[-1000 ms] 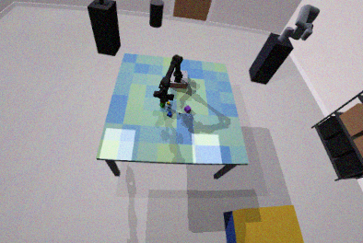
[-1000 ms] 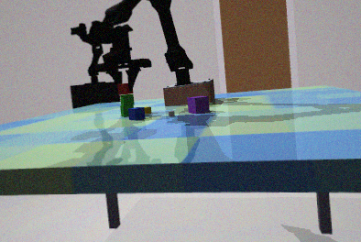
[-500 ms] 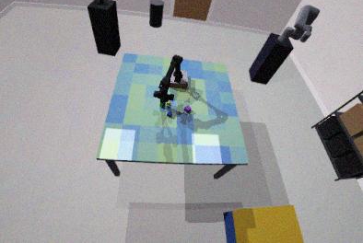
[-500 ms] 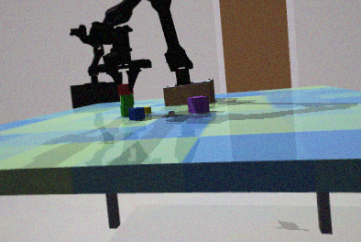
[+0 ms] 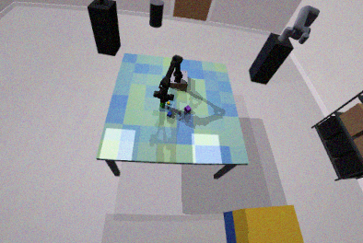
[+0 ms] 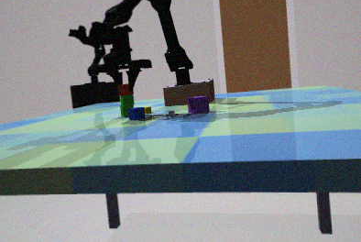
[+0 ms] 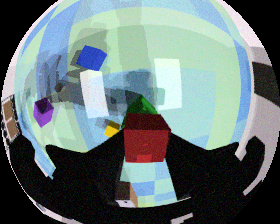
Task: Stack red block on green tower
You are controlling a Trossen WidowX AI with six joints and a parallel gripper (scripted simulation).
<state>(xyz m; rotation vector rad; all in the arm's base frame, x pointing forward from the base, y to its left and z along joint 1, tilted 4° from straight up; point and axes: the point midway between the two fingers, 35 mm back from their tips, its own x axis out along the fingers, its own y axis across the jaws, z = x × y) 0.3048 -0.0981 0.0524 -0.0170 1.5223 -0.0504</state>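
Right now the red block is 1 cm above my gripper tip. The rest, counted from my gripper tip: small yellow block (4 cm behind, 5 cm to the left, 7 cm below); then blue block (9 cm ahead, 8 cm to the left, 6 cm below); then purple block (25 cm to the left, 6 cm below).
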